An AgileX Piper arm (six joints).
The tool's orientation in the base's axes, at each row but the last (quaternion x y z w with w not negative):
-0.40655, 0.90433, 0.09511, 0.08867
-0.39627, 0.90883, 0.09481, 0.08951
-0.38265, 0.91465, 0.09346, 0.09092
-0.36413, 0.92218, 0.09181, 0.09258
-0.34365, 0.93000, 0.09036, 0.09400
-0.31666, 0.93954, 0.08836, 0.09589
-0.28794, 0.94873, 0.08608, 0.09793
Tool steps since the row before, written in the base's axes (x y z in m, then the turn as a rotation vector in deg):
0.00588, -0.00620, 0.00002, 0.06, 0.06, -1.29
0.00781, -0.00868, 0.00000, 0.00, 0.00, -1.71
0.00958, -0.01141, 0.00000, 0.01, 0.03, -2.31
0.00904, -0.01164, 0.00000, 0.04, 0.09, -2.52
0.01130, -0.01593, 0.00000, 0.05, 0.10, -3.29
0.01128, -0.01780, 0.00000, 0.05, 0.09, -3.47
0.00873, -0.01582, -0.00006, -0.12, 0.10, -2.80
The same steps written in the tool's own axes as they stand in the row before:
0.00061, -0.00846, -0.00104, 0.22, -0.13, 1.27
0.00087, -0.01156, -0.00143, 0.41, -0.17, 1.65
0.00118, -0.01474, -0.00184, 0.52, -0.22, 2.24
0.00113, -0.01458, -0.00182, 0.51, -0.22, 2.46
0.00148, -0.01932, -0.00243, 0.68, -0.30, 3.21
0.00148, -0.02086, -0.00264, 0.73, -0.33, 3.38
0.00128, -0.01789, -0.00223, 0.70, -0.15, 2.71

